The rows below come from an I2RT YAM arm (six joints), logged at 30 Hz.
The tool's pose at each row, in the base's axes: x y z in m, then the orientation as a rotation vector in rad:
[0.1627 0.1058 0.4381 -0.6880 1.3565 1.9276]
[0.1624 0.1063 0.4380 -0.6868 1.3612 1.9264]
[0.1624 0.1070 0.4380 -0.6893 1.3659 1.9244]
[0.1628 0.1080 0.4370 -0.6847 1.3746 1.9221]
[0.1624 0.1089 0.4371 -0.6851 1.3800 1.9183]
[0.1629 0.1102 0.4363 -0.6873 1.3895 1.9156]
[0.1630 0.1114 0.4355 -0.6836 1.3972 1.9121]
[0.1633 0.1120 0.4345 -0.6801 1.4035 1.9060]
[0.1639 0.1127 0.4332 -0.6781 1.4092 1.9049]
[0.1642 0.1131 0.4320 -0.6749 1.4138 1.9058]
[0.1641 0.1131 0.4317 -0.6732 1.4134 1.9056]
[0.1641 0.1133 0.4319 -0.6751 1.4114 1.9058]
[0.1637 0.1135 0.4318 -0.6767 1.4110 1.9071]
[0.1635 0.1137 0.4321 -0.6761 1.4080 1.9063]
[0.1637 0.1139 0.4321 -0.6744 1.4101 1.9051]
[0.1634 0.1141 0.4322 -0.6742 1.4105 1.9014]
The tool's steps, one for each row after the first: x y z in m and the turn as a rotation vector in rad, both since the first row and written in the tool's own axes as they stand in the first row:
[0.0004 0.0001 0.0005 0.0032 0.0013 0.0019]
[0.0005 -0.0001 0.0011 0.0056 0.0051 0.0023]
[0.0012 -0.0012 0.0017 0.0123 0.0059 0.0064]
[0.0016 -0.0011 0.0026 0.0167 0.0083 0.0064]
[0.0022 -0.0022 0.0036 0.0218 0.0142 0.0090]
[0.0030 -0.0031 0.0045 0.0284 0.0150 0.0115]
[0.0037 -0.0040 0.0047 0.0357 0.0150 0.0114]
[0.0044 -0.0054 0.0049 0.0395 0.0163 0.0141]
[0.0052 -0.0065 0.0049 0.0420 0.0165 0.0180]
[0.0055 -0.0066 0.0048 0.0425 0.0151 0.0180]
[0.0054 -0.0065 0.0051 0.0409 0.0155 0.0166]
[0.0057 -0.0063 0.0052 0.0395 0.0165 0.0170]
[0.0057 -0.0060 0.0055 0.0388 0.0145 0.0149]
[0.0056 -0.0062 0.0057 0.0410 0.0143 0.0156]
[0.0058 -0.0060 0.0059 0.0433 0.0139 0.0133]

